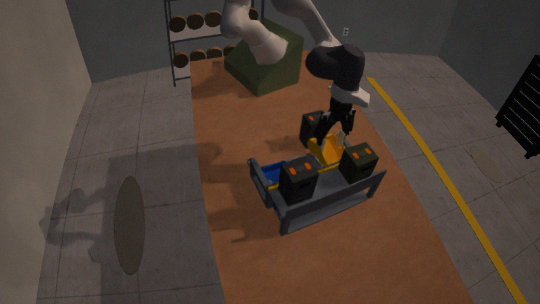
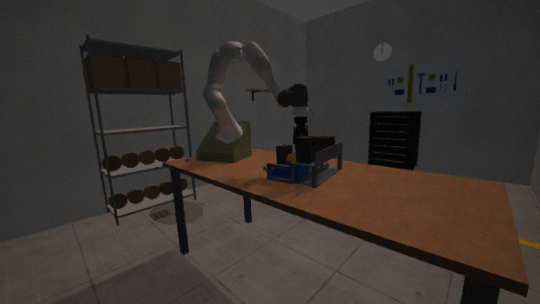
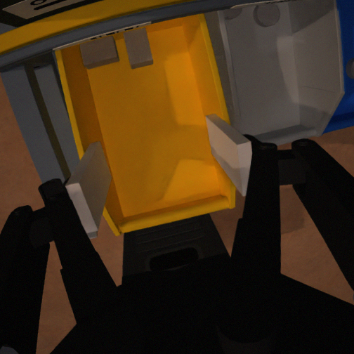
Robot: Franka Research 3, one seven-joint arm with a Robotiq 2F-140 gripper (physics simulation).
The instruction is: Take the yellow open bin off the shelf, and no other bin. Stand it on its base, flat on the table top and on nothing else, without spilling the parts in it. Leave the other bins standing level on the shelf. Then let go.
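Observation:
The yellow bin (image 1: 328, 151) (image 2: 291, 158) (image 3: 150, 115) is at the shelf's opening, its far end by the shelf's rail. It looks tilted, with the end towards the robot higher. Two grey block-shaped parts (image 3: 100, 52) (image 3: 138, 47) lie at its far end. My gripper (image 1: 330, 140) (image 3: 156, 146) holds the bin with its pads spread against the two side walls, tips reaching inside the rims. The underside is hidden. A grey bin (image 3: 270, 80) and a blue bin (image 1: 271, 173) (image 3: 346, 107) stand beside it on the grey shelf (image 1: 327, 186) (image 2: 327, 154).
Two dark boxes with orange marks (image 1: 299, 182) (image 1: 358, 165) stand on top of the shelf. Another dark box (image 1: 309, 131) (image 3: 175, 250) stands on the table top (image 1: 310, 270) (image 2: 400, 200), close to the bin's robot end. A yellow rail (image 3: 30, 40) crosses the shelf's opening.

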